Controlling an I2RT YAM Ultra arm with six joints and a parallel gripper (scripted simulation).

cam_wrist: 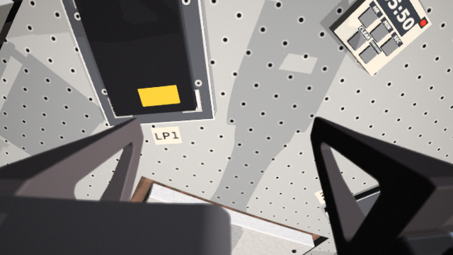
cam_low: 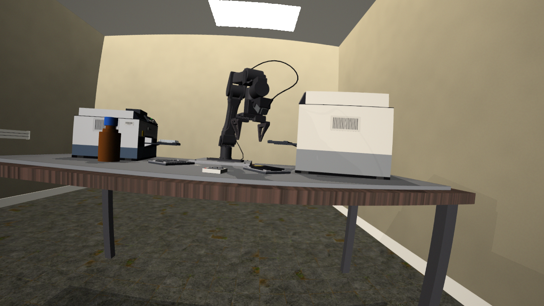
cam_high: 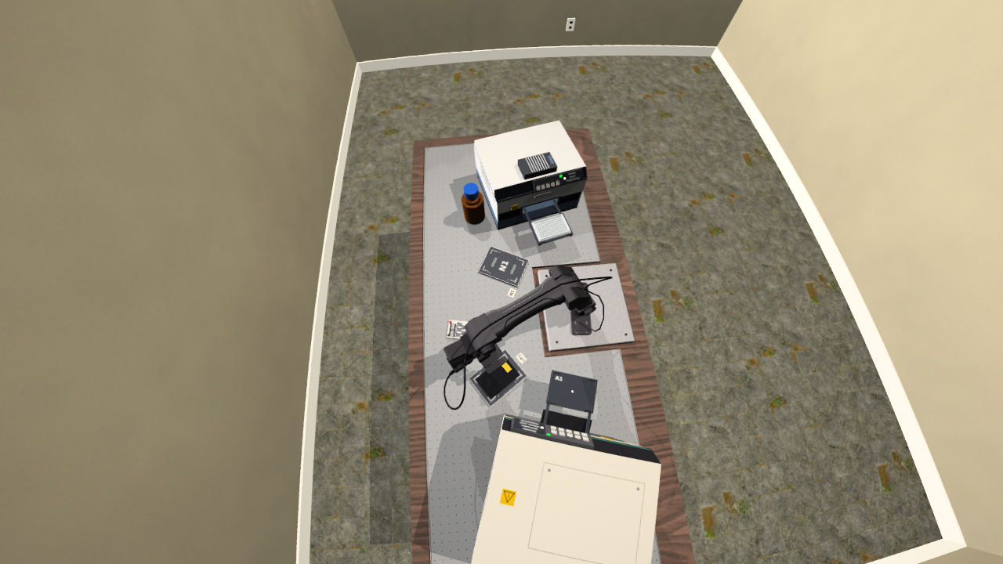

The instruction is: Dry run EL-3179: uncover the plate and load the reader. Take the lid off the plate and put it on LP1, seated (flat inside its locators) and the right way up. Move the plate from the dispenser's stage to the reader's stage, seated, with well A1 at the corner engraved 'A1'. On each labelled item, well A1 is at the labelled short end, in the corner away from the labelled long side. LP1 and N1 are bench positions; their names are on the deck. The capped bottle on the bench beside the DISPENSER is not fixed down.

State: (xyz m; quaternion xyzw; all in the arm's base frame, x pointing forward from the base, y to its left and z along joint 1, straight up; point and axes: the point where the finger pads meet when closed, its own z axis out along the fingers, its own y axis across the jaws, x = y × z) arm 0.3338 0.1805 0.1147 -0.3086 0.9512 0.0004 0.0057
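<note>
The clear well plate lies 23 cm behind my hand, 47 cm to the right of it and 3 cm below it. From my hand the other things lie so: LP1 tag: 12 cm behind, 13 cm below; then lid: 4 cm behind, 7 cm to the left, 11 cm below; then capped brown bottle: 7 cm ahead, 58 cm to the right, 1 cm below.
</note>
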